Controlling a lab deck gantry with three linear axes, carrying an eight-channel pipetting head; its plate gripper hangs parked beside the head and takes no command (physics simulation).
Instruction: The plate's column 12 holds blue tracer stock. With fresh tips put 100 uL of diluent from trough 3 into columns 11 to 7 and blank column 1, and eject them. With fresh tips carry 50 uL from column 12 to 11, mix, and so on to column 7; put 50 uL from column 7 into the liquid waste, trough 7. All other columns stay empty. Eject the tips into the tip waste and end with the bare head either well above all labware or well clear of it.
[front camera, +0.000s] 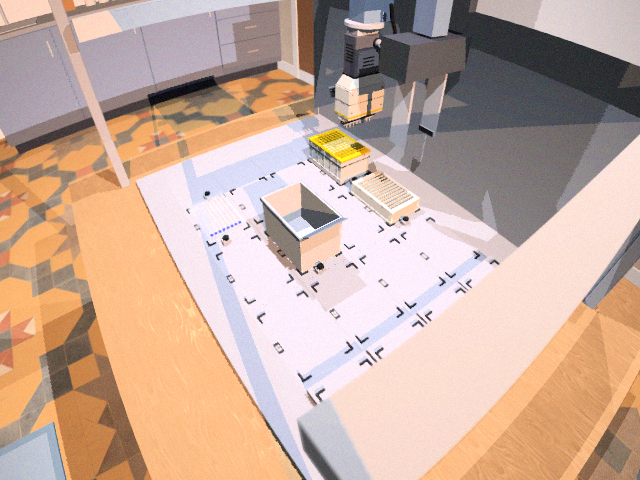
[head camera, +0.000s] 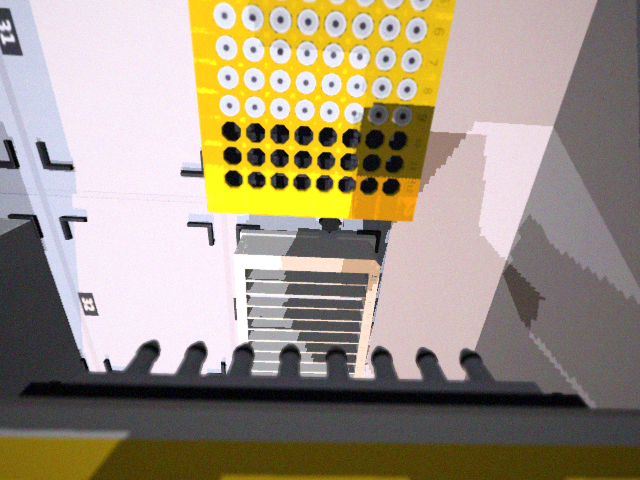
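Observation:
The head's eight bare nozzles (front camera: 356, 122) (head camera: 312, 356) hang above the labware, near the rack's far end in the front view. The yellow tip rack (front camera: 354, 167) (head camera: 208, 118) has tips in columns 6 to 9; columns 10 to 12 are empty holes. The cream trough block (front camera: 373, 205) (head camera: 240, 294) stands beside it; its liquid cannot be read. The clear plate (front camera: 219, 209) has a blue column 12 (front camera: 225, 228) at its near edge; no colour is discernible elsewhere. The open tip waste box (front camera: 320, 248) stands between. The plate gripper (front camera: 417, 128) is parked beside the head, fingers apart and empty.
The tall waste box's dark wall (head camera: 31, 294) shows at the left of the head view. Small dark knobs (front camera: 318, 266) (front camera: 225, 238) (front camera: 405, 220) stand beside the labware. A thick pale beam (front camera: 465, 320) crosses the front right, and a thin post (front camera: 95, 111) rises at the back left.

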